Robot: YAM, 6 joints.
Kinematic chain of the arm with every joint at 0, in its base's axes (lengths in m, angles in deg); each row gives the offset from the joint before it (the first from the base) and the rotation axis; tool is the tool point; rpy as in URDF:
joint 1: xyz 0 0 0.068 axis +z
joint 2: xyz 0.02 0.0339 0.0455 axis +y
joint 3: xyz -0.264 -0.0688 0 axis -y
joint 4: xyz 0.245 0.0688 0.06 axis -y
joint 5: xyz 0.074 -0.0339 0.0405 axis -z
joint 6: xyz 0.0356 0 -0.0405 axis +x
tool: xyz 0 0 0 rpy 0 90 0
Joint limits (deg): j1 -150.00..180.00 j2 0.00..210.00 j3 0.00..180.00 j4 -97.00..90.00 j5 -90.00..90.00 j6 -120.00..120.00
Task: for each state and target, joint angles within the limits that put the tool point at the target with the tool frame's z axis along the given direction. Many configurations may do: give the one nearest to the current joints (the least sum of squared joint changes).
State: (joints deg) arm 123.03 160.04 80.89 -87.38 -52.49 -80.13
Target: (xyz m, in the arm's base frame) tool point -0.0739 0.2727 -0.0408 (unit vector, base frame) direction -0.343 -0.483 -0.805
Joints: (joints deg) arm 102.01 140.15 61.42 -37.75 -25.86 -80.13
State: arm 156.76 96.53 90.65 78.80 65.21 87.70
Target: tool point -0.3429 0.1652 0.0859 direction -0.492 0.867 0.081
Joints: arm 157.57 130.98 46.98 89.88 37.85 87.70
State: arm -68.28 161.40 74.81 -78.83 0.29 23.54
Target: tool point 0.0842 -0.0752 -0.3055 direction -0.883 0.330 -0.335
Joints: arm -36.94 209.89 98.19 -47.97 15.48 23.54
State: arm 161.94 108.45 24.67 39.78 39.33 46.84
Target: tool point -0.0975 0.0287 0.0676 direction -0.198 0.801 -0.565
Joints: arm 179.88 63.69 0.13 -6.97 53.19 46.84
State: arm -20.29 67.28 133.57 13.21 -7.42 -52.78
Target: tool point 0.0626 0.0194 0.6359 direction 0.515 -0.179 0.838
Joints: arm 30.21 56.51 96.82 26.74 24.45 -52.78
